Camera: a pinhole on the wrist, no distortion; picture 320 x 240 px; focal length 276.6 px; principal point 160.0 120.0 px. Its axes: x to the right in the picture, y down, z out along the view. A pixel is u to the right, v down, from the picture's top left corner.
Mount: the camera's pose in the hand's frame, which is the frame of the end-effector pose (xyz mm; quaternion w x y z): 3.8 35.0 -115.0 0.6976 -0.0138 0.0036 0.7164
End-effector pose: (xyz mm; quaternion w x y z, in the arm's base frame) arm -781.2 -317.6 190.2 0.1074 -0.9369 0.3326 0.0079
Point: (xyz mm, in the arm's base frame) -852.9 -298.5 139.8
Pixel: 164.9 228.3
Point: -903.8 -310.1 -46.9
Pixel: 221.1 181.4
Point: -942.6 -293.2 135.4
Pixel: outside the picture
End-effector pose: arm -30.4 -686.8 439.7 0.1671 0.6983 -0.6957 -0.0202
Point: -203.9 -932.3 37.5
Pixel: 161.3 45.9
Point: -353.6 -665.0 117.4
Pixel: 260.4 168.7
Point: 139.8 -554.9 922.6
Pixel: behind the camera
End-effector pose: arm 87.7 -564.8 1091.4 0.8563 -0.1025 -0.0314 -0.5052
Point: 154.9 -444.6 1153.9
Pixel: 250.2 199.7
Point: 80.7 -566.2 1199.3
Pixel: 80.1 104.1
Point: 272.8 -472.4 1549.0
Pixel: 200.7 77.8
